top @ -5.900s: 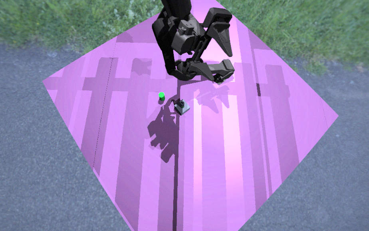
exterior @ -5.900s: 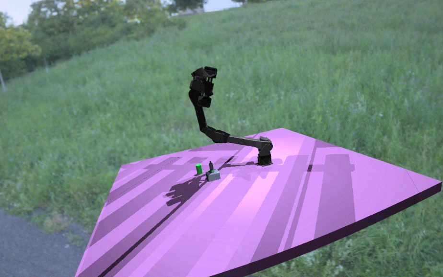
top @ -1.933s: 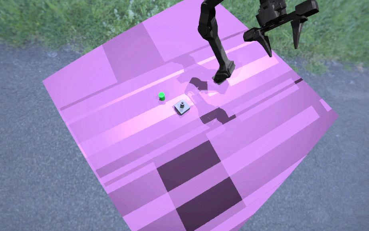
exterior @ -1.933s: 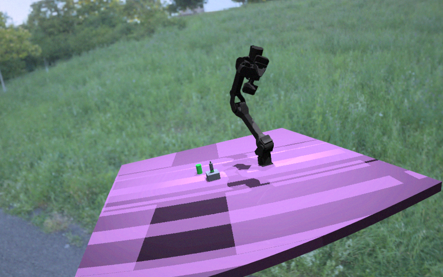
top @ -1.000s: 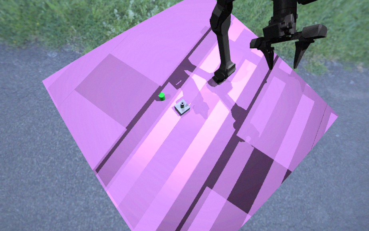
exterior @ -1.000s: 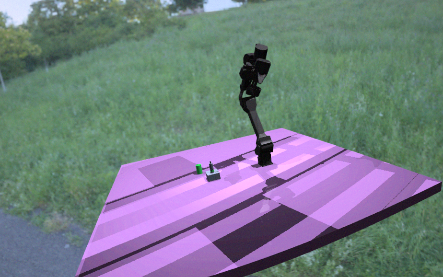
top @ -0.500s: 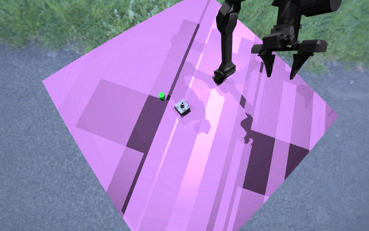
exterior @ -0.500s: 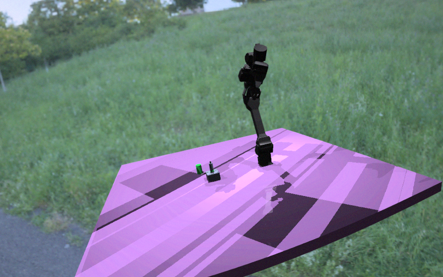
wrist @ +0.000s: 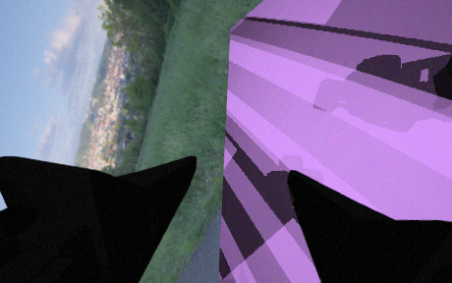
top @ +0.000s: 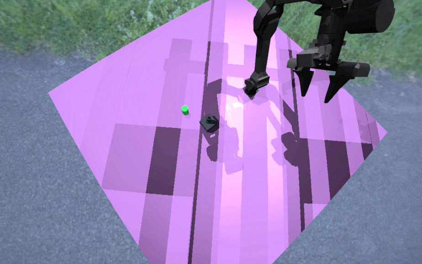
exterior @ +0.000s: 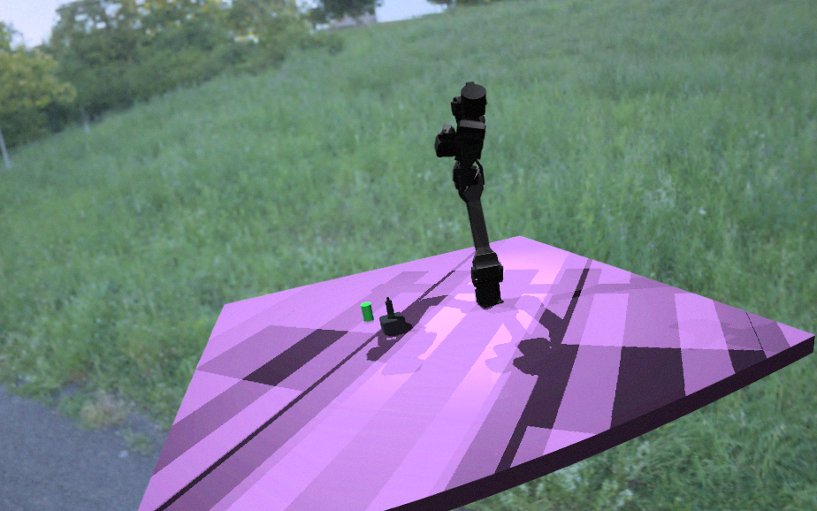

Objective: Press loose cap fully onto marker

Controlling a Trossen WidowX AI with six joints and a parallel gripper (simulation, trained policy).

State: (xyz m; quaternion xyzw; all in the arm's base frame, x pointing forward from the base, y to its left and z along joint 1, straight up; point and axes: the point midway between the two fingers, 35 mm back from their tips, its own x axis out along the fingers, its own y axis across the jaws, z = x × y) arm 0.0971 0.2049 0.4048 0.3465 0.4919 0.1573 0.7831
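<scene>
Right now my gripper tip is 36 cm above the green cap, 33 cm to the left of it and 23 cm short of it. Round my gripper tip: grey holder block (37 cm below, 22 cm to the right, 18 cm ahead).
</scene>
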